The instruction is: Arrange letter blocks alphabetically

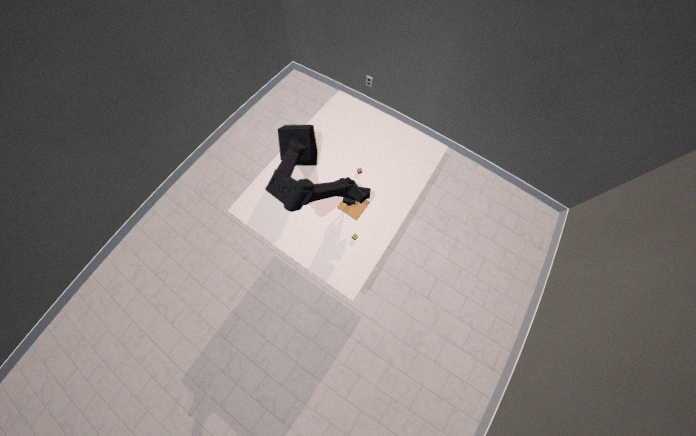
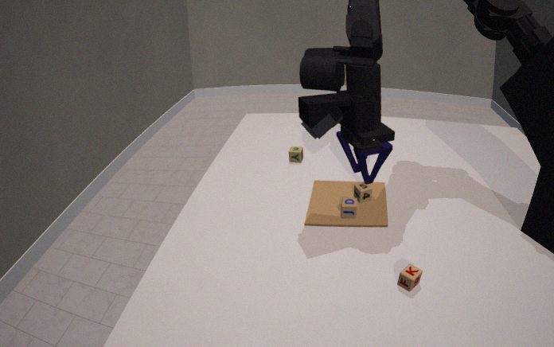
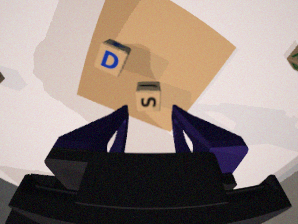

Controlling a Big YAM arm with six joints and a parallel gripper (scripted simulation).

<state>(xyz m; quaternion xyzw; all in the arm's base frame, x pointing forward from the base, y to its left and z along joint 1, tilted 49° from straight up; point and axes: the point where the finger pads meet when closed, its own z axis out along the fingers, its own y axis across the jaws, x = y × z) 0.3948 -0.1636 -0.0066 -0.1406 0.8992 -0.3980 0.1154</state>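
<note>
Right now my hand is 40 mm above the letter block. Also, from my hand: mat (30 mm ahead, 50 mm below).
</note>
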